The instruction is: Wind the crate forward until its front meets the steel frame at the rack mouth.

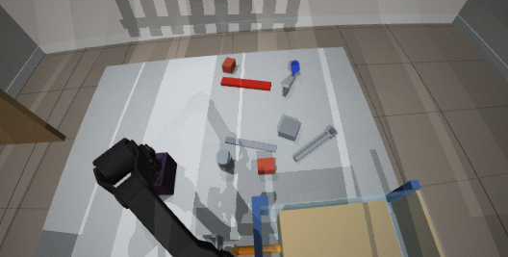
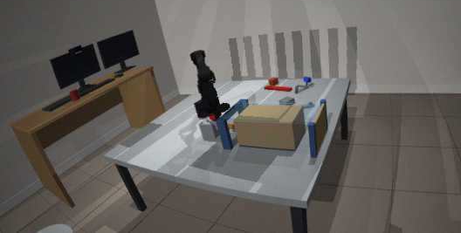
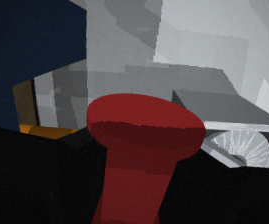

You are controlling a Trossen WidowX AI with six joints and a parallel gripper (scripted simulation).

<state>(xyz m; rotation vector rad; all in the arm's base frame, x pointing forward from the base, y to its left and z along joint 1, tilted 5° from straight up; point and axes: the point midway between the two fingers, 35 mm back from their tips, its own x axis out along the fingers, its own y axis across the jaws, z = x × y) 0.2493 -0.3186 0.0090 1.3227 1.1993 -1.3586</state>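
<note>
Now: the red-knobbed handle 3 cm behind my gripper tip, 2 cm to the left of it and 1 cm below it. Also, from my gripper tip: grey winch (10 cm behind, 5 cm to the left, 8 cm below); red knob (1 cm to the left, 2 cm above); blue steel frame (8 cm ahead, 5 cm to the left, 1 cm below).
</note>
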